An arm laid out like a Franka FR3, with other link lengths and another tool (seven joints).
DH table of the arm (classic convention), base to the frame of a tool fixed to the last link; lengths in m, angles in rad. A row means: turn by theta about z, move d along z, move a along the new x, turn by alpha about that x. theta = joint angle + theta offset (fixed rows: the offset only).
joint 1: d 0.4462, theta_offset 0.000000, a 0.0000, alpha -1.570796
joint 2: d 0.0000, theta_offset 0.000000, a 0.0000, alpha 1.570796
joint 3: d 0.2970, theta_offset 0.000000, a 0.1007, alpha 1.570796
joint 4: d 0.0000, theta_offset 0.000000, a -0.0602, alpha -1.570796
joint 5: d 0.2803, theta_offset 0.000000, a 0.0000, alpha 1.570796
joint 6: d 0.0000, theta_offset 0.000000, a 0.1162, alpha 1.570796
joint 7: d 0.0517, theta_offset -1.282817, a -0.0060, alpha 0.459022
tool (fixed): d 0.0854, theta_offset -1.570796, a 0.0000, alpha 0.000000
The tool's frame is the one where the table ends.
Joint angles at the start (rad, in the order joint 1, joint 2, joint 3, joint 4, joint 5, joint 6, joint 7):
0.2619 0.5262 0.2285 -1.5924 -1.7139 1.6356 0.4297
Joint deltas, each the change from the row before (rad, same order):
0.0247 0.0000 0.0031 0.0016 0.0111 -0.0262 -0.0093
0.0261 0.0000 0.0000 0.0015 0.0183 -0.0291 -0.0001
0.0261 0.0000 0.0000 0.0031 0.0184 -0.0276 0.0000
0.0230 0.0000 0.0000 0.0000 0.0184 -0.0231 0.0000
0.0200 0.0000 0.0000 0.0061 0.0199 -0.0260 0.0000
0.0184 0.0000 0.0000 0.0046 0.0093 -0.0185 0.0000
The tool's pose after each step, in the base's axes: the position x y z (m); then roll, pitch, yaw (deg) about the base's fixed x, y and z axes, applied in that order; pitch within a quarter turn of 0, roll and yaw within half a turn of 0. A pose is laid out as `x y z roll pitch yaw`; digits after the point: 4 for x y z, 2 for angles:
0.5751 0.1537 0.5011 -95.67 8.59 -173.14
0.5686 0.1646 0.5015 -95.74 8.62 -173.63
0.5621 0.1755 0.5022 -95.90 8.69 -174.07
0.5556 0.1850 0.5016 -96.08 8.51 -174.46
0.5500 0.1926 0.5030 -96.41 8.61 -175.26
0.5454 0.2003 0.5045 -96.44 8.80 -175.42

